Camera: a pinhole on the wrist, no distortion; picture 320 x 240 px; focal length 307.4 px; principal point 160.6 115.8 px. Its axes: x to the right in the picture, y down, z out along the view. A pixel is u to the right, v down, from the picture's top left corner.
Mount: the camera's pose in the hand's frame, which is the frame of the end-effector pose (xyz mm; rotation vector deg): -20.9 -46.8 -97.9 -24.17 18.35 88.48
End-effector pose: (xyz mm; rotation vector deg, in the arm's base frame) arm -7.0 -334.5 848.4 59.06 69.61 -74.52
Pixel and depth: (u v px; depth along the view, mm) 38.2 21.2 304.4
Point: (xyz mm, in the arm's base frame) -12.9 -573.0 826.4
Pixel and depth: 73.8 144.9 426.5
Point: 59.8 -651.9 972.5
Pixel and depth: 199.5 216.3 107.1
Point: 11.7 -315.1 907.4
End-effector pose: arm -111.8 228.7 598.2 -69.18 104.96 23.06
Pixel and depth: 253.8 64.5 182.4
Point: -165.5 297.7 560.4
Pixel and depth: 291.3 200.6 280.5
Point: -209.7 444.2 604.2
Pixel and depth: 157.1 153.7 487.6
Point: -77.0 595.9 469.4
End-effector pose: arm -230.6 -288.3 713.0 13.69 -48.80 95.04
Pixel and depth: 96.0 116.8 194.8
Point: -252.5 -375.0 757.7
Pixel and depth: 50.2 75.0 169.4
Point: -229.7 -347.4 774.8
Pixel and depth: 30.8 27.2 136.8
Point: -215.9 -313.6 769.6
